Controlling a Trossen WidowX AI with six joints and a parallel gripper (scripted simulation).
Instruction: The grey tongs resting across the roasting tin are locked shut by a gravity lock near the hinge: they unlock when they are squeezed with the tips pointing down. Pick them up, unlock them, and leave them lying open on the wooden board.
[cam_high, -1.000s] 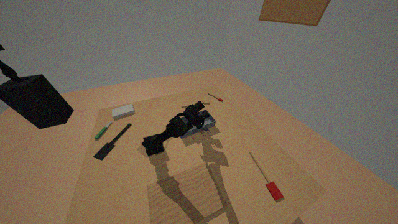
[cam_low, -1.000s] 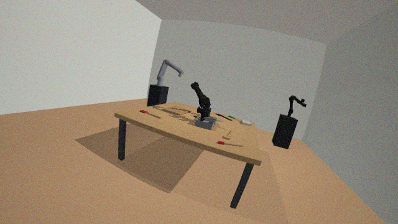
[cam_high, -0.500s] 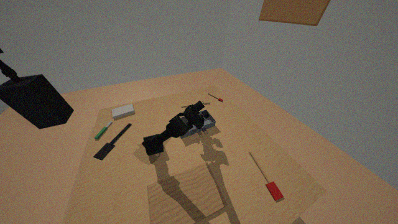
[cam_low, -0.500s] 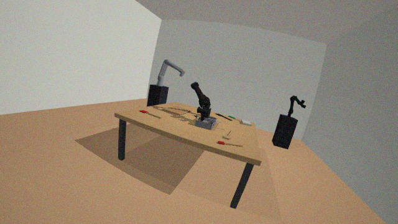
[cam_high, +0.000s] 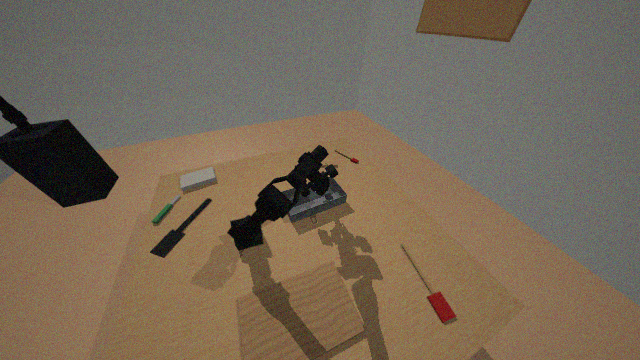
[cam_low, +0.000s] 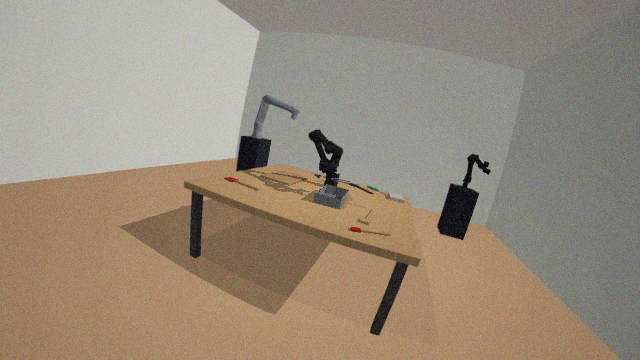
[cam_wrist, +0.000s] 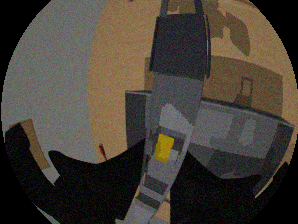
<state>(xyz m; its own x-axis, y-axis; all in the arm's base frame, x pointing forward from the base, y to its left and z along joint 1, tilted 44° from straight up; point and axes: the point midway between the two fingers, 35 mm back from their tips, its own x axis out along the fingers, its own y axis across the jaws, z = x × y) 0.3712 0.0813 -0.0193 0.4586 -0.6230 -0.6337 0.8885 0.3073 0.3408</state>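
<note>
My gripper tip is now 2 cm past the yellow lock slider, 2 cm to the left of it and 3 cm below it. Also, from my gripper tip: wooden board (27 cm behind, 41 cm to the right, 10 cm below); grey roasting tin (5 cm behind, 4 cm to the left, 8 cm below); red-handled tool (20 cm ahead, 50 cm to the right, 10 cm below).
</note>
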